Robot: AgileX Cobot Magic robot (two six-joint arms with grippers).
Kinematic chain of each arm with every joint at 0, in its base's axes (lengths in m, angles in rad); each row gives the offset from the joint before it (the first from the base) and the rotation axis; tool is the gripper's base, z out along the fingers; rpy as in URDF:
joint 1: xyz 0 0 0.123 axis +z
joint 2: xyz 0 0 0 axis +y
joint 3: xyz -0.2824 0 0.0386 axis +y
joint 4: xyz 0.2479 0 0.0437 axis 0.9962 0 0.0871
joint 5: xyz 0 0 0 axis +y
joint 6: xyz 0.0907 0 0.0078 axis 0.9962 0 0.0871
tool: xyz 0 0 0 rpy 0 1.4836 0
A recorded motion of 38 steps. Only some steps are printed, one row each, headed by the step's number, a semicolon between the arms.
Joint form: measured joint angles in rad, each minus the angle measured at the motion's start. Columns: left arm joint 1, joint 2, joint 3, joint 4, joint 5, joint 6; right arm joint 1, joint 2, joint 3, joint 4, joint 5, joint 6.
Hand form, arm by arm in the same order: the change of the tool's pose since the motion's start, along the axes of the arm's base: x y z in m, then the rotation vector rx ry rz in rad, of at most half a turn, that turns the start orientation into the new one. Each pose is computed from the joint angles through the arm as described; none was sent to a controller.
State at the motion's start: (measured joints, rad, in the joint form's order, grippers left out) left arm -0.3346 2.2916 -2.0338 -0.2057 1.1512 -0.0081; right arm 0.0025 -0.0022 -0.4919 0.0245 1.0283 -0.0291
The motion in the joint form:
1: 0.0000 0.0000 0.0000 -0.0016 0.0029 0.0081; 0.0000 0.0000 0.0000 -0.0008 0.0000 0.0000
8: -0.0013 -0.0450 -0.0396 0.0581 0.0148 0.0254; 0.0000 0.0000 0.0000 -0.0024 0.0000 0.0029
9: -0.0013 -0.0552 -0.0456 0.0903 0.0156 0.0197; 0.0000 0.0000 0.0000 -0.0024 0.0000 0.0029
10: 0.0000 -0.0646 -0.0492 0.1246 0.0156 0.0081; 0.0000 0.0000 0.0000 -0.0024 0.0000 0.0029
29: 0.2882 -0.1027 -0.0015 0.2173 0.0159 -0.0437; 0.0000 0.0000 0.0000 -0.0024 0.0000 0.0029
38: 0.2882 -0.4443 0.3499 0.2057 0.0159 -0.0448; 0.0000 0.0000 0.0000 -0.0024 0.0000 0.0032
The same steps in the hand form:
1: -0.0003 -0.0001 0.0000 0.0007 0.0011 -0.0080; 0.0000 -0.0001 0.0000 -0.0007 0.0000 -0.0004
8: -0.0004 0.0044 0.0317 0.0365 -0.0912 -0.0353; 0.0000 -0.0002 0.0000 0.0006 0.0001 -0.0026
9: -0.0003 0.0072 0.0380 0.0608 -0.1146 -0.0333; 0.0000 -0.0002 0.0000 0.0006 0.0001 -0.0026
10: 0.0001 0.0108 0.0433 0.0864 -0.1351 -0.0240; 0.0000 -0.0002 0.0000 0.0006 0.0001 -0.0026
29: 0.0202 0.1554 0.0479 0.1841 -0.1215 0.3015; 0.0000 -0.0002 0.0000 0.0006 0.0001 -0.0026
38: -0.0615 0.1583 0.0985 0.1744 -0.1093 0.3031; 0.0000 -0.0002 0.0000 0.0009 0.0001 -0.0027

